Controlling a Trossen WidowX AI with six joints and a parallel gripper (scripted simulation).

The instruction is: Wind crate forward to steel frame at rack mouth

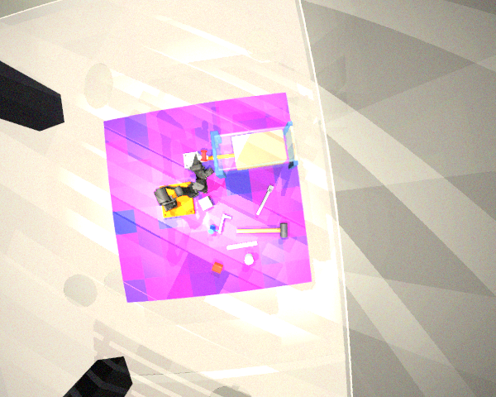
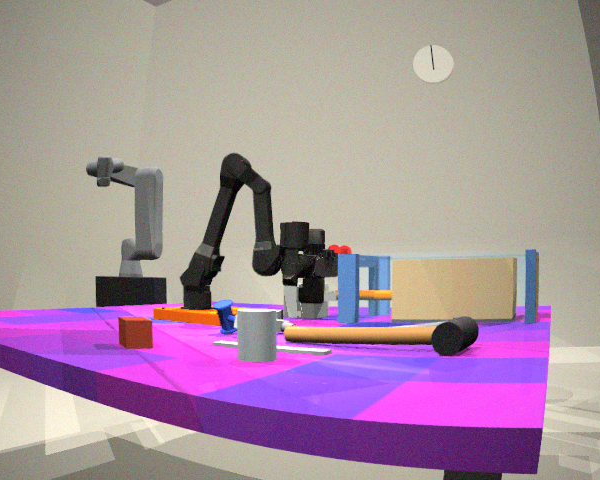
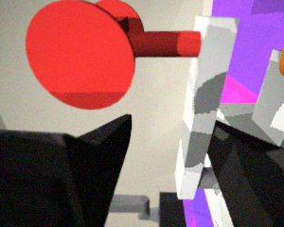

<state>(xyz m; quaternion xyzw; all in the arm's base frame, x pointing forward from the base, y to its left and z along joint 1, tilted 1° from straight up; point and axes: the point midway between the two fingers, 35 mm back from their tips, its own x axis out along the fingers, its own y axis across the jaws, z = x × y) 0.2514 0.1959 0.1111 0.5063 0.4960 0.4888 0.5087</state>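
My gripper tip is now 1 cm to the left of the red-knobbed winch handle, 1 cm short of it and 1 cm above it. The rest, counted from my gripper tip: hand winch (10 cm below, 7 cm behind, 1 cm to the right); then red knob (5 cm ahead, 2 cm to the right, 2 cm above); then blue frame (11 cm ahead, 3 cm below, 2 cm to the right).
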